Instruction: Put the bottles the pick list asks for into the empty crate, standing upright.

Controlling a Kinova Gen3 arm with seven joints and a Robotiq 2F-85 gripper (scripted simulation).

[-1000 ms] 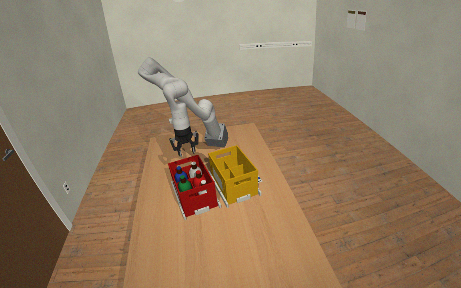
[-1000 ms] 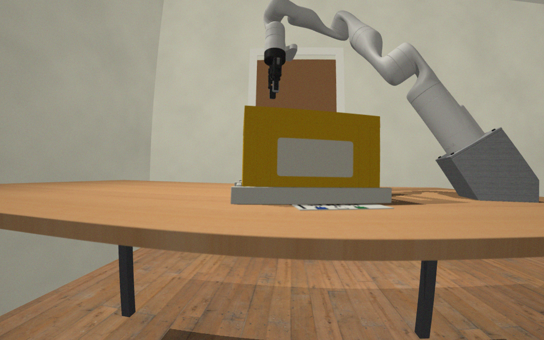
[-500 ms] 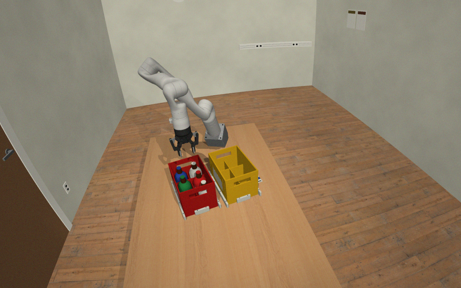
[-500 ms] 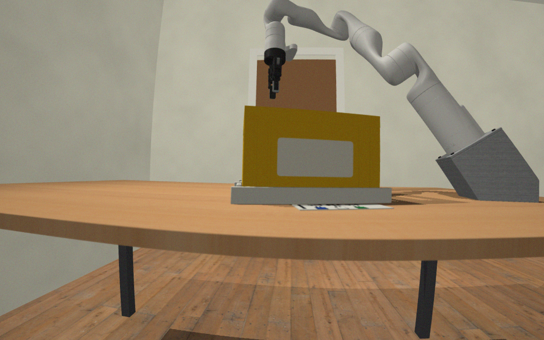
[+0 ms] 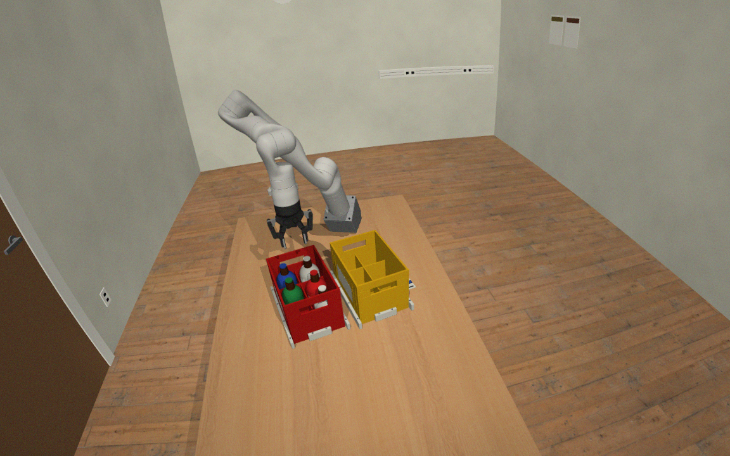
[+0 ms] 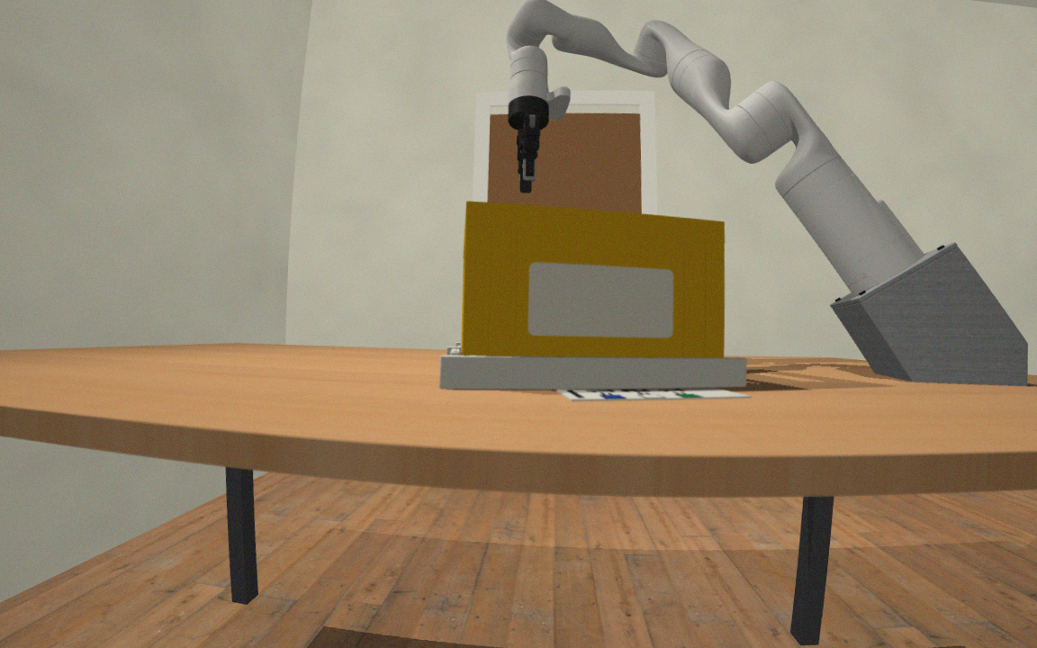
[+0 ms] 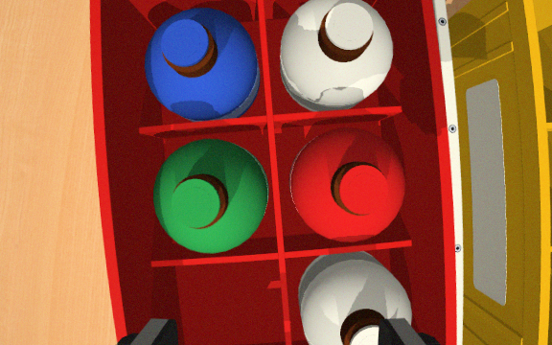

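Now: hand 240 mm above the blue bottle, 120 mm past it and 60 mm to the left of it. The rest, counted from my hand: red bottle (240 mm below, 40 mm to the left, 40 mm behind); red crate (240 mm below, 40 mm behind); green bottle (240 mm below, 50 mm to the right, 30 mm behind).
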